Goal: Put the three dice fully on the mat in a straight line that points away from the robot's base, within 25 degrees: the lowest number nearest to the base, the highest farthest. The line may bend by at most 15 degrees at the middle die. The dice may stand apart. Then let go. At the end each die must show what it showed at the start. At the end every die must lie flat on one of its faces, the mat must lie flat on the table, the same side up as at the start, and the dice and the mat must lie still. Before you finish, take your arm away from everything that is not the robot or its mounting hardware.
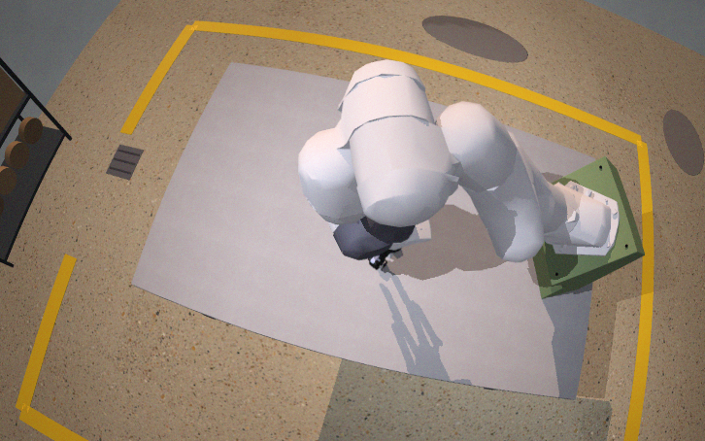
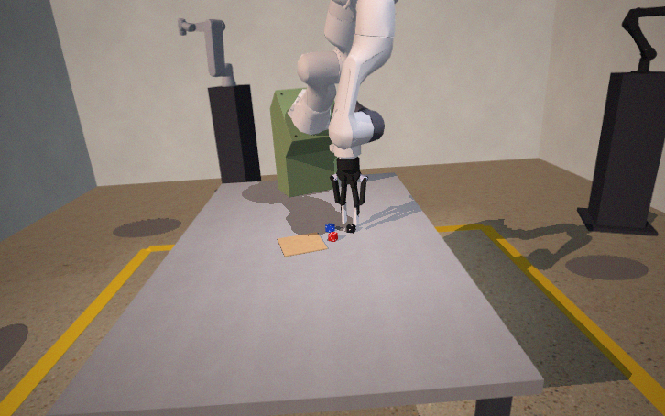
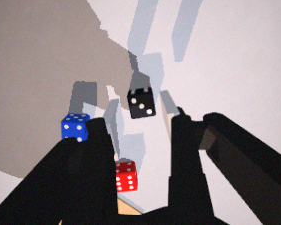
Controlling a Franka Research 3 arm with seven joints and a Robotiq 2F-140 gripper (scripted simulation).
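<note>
Right now my hand is 5 cm above the black die. Also, from my hand: red die 8 cm ahead, 4 cm to the right, 5 cm below; then tan mat 14 cm ahead, 13 cm to the right, 6 cm below; then blue die 1 cm ahead, 7 cm to the right, 5 cm below.
</note>
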